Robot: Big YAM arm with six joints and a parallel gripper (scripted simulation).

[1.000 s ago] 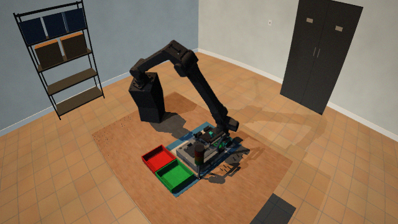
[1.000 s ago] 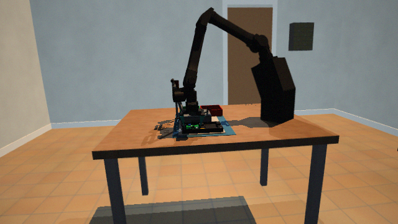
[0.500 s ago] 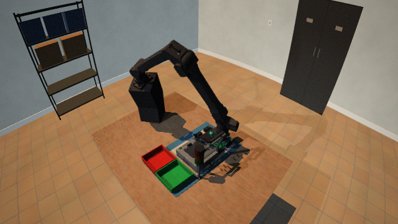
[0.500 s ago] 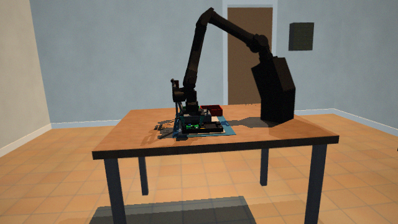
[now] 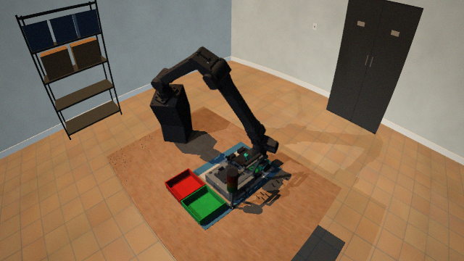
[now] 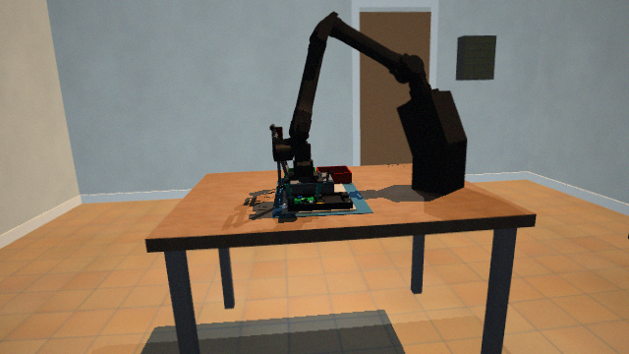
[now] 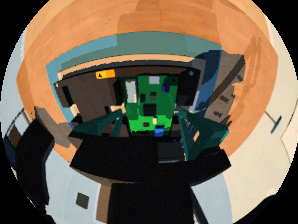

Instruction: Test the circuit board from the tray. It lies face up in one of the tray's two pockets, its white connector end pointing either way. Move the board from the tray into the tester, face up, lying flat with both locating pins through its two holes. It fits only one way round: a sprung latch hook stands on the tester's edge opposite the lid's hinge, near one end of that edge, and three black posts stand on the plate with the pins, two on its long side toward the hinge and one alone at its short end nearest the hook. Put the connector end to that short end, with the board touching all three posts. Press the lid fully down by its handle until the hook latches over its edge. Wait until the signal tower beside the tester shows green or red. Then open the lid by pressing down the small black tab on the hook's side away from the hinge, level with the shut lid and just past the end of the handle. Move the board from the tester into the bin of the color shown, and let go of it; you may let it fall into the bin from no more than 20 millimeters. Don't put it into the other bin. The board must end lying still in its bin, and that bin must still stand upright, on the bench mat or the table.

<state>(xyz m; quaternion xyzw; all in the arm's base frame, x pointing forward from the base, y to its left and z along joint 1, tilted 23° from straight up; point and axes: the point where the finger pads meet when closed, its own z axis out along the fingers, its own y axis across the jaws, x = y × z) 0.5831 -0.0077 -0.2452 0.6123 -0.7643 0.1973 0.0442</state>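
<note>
The green circuit board lies right at my hand. Round my hand: green bin (90 mm behind, 360 mm to the right, 10 mm below); then tester lid (40 mm ahead, 190 mm to the right, 160 mm above); then red bin (240 mm behind, 320 mm to the right, 10 mm below).
</note>
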